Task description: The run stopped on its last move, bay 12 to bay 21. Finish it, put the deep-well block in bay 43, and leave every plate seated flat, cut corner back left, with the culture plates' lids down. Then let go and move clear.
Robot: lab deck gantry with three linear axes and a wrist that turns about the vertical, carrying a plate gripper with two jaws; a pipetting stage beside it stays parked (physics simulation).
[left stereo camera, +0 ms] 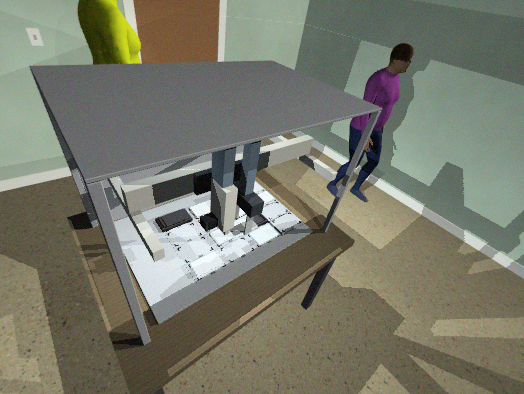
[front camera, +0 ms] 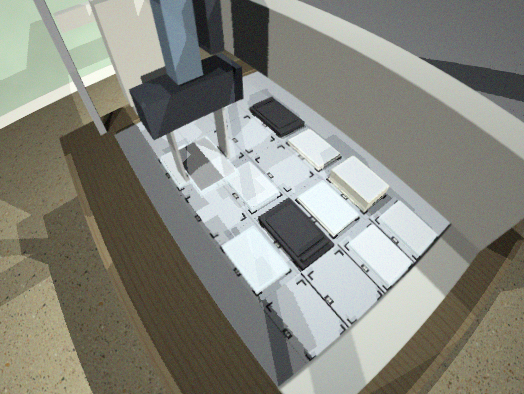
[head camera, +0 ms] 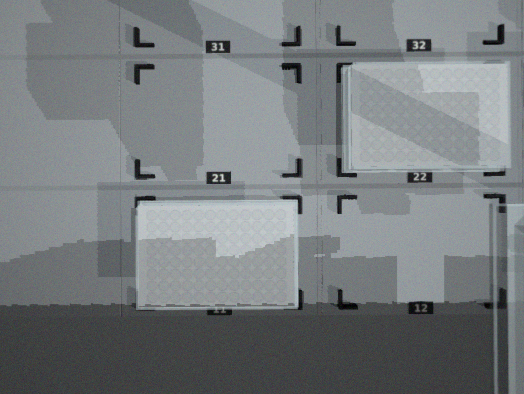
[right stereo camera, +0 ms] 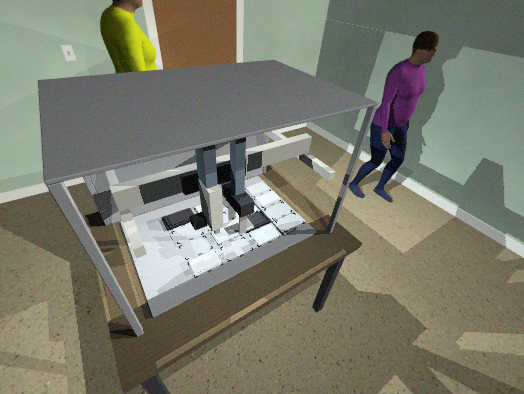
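Seen in the pictures: gripper, fingertip midpoint: (left stereo camera: 241,226) (front camera: 204,164) (right stereo camera: 237,225); robot's base, origin of the base link: (left stereo camera: 199,279) (front camera: 159,160) (head camera: 141,305) (right stereo camera: 195,277).
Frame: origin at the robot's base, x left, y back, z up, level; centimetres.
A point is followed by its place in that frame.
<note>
My gripper (front camera: 205,169) {z 16.0, x 4.3, y -23.0 cm} (right stereo camera: 237,225) {z 16.0, x 4.3, y -23.0 cm} is shut on a clear culture plate (front camera: 207,170) {z 16.7, x 3.8, y -25.3 cm} (head camera: 516,300) {z 15.9, x 6.0, y -16.6 cm}, raised above the deck's front left part. In the head view its near edge shows at lower right; its cut corner cannot be made out. Bay 12 (front camera: 225,212) {z 0.0, x 5.8, y -25.3 cm} (head camera: 375,235) {z 0.0, x 5.6, y -19.2 cm} is empty. Bay 21 (head camera: 250,120) {z 0.0, x 15.1, y -9.0 cm} is empty. One lidded plate (head camera: 217,255) {z 1.4, x 4.3, y -6.5 cm} (left stereo camera: 206,265) {z 1.4, x 3.6, y -5.6 cm} lies in bay 11, another (front camera: 256,187) {z 1.4, x 15.3, y -24.7 cm} (head camera: 430,117) {z 1.4, x 14.8, y -22.9 cm} in bay 22. The cream deep-well block (front camera: 359,181) {z 4.2, x 35.2, y -39.8 cm} stands flat in bay 43; its cut corner is not clear.
Black plates (front camera: 276,116) {z 2.4, x 35.4, y -7.4 cm} (front camera: 296,232) {z 2.4, x 14.6, y -40.3 cm} lie in bays 41 and 23. White plates (front camera: 256,259) {z 1.7, x 4.2, y -39.9 cm} (front camera: 327,207) {z 1.7, x 25.1, y -39.5 cm} (front camera: 379,254) {z 2.9, x 25.2, y -55.6 cm} (front camera: 407,227) {z 2.9, x 35.8, y -55.6 cm} (front camera: 314,148) {z 1.4, x 36.0, y -23.4 cm} lie in bays 13, 33, 34, 44 and 42. The pipetting stage (left stereo camera: 224,207) (right stereo camera: 212,207) stands beside my gripper.
</note>
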